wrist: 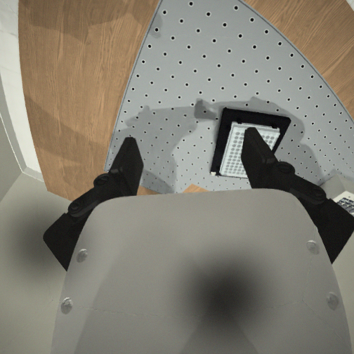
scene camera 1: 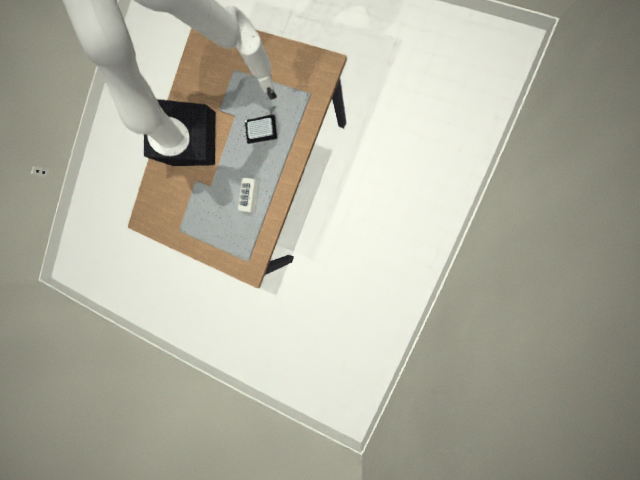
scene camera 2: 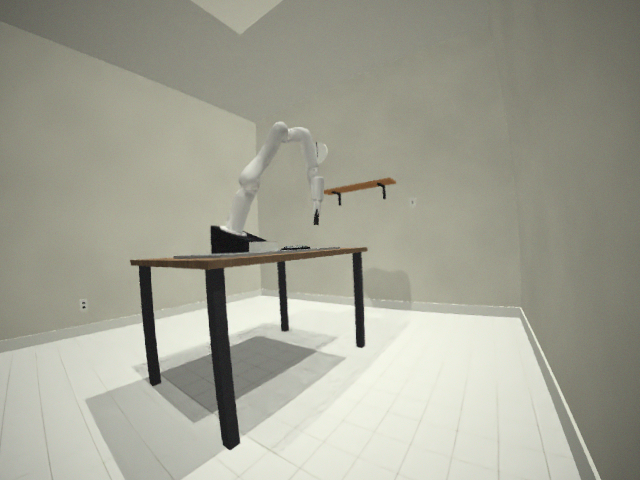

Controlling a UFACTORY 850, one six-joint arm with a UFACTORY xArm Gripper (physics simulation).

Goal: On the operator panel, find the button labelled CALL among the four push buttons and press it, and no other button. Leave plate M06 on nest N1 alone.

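Observation:
The operator panel (scene camera 1: pixel 247 195) (wrist: pixel 341 189) is a pale box with a row of dark-marked buttons on the grey board; its labels are too small to read, so I cannot tell which button is CALL. In the wrist view part of it shows at the right edge, partly behind the right finger. The white plate M06 (scene camera 1: pixel 260 128) (wrist: pixel 236 150) sits in the black nest N1 (scene camera 1: pixel 275 135) (wrist: pixel 283 126). My gripper (scene camera 1: pixel 271 93) (scene camera 2: pixel 316 224) (wrist: pixel 190 146) is open and empty, pointing down high above the board, apart from the plate and the panel.
The grey perforated board (scene camera 1: pixel 206 217) (wrist: pixel 200 50) lies on the wooden table (scene camera 1: pixel 155 206) (scene camera 2: pixel 175 262) (wrist: pixel 70 90). The arm's black base (scene camera 1: pixel 201 134) (scene camera 2: pixel 227 240) stands at the table's rear side. A wooden shelf (scene camera 2: pixel 361 186) is on the wall.

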